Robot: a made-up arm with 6 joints.
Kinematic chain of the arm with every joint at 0, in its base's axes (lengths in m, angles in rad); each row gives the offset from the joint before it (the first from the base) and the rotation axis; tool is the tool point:
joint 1: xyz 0 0 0.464 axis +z
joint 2: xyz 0 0 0 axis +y
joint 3: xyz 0 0 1.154 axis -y
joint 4: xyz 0 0 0 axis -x
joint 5: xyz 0.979 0 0 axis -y
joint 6: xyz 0 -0.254 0 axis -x
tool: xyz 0 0 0
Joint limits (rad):
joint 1: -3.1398..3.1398
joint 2: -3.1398..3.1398
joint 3: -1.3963..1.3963
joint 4: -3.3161..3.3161
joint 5: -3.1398..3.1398
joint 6: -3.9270..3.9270
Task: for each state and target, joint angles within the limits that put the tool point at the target. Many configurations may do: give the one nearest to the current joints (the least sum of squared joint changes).
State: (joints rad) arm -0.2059 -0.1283 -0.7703 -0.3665 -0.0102 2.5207
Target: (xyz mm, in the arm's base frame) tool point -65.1 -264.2 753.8
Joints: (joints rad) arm -0.7131 -0.4706 -1.2449 -0.3033 -0.0102 2.5207
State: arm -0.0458 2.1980 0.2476 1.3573 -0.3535 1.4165
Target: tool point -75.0 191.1 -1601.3
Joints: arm -0.5934 2.9588 0.7748 2.0472 -0.3535 1.4165
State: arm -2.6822 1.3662 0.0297 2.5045 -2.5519 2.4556
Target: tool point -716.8 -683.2 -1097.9
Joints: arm -2.5772 2.0872 0.3175 2.4386 -2.5519 2.4556
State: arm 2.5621 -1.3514 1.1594 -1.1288 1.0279 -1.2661
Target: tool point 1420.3 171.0 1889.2
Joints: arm 3.1398 -1.1178 1.0341 -0.8186 1.0279 -1.2661
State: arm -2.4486 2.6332 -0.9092 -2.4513 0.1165 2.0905
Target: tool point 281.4 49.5 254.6
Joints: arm -2.3273 3.0524 -1.1307 -2.3077 0.1165 2.0905
